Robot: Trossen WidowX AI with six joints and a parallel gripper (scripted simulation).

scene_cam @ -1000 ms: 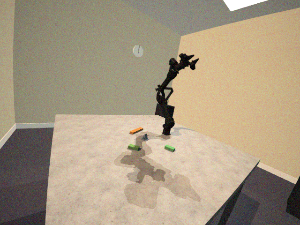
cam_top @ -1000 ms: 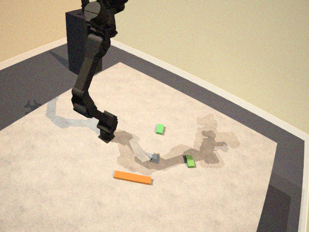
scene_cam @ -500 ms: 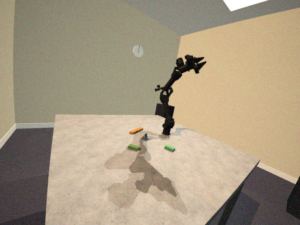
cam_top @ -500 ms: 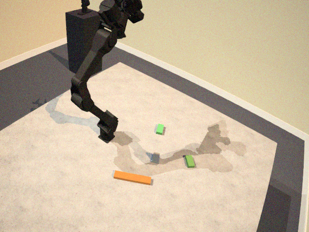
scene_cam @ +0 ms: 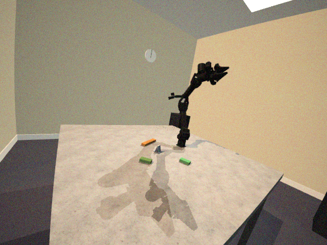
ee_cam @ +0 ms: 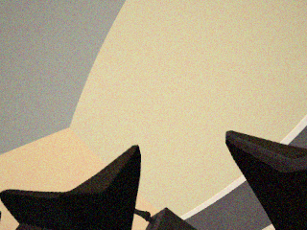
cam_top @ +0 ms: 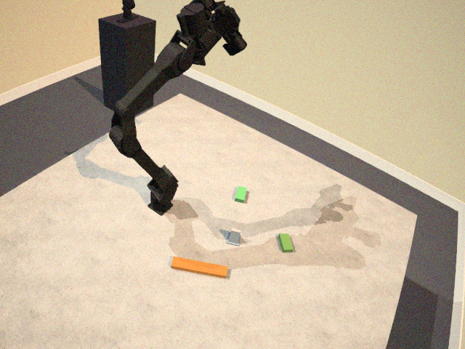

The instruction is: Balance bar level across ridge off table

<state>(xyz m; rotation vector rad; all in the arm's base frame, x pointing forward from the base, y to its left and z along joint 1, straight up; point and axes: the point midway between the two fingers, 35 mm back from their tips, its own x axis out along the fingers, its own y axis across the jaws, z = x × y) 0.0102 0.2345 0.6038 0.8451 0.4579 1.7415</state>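
Now: the orange bar 610 mm below my gripper tip, 380 mm to the right of it and 250 mm ahead of it.
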